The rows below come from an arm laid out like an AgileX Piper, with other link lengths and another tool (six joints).
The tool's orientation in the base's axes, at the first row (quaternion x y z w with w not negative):
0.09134 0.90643 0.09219 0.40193
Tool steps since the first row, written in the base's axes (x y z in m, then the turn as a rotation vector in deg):
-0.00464 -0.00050 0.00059 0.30 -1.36 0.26
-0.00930 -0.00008 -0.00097 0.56 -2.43 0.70
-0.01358 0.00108 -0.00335 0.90 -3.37 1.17
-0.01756 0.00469 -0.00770 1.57 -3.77 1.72
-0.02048 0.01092 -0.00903 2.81 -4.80 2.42
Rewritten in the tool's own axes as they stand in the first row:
0.00252 -0.00077 -0.00390 -0.71 -1.22 -0.08
0.00681 -0.00116 -0.00630 -1.45 -2.13 -0.27
0.01161 -0.00100 -0.00781 -2.23 -2.89 -0.42
0.01820 0.00107 -0.00757 -3.16 -3.09 -0.32
0.02257 0.00651 -0.00829 -4.73 -3.80 0.05

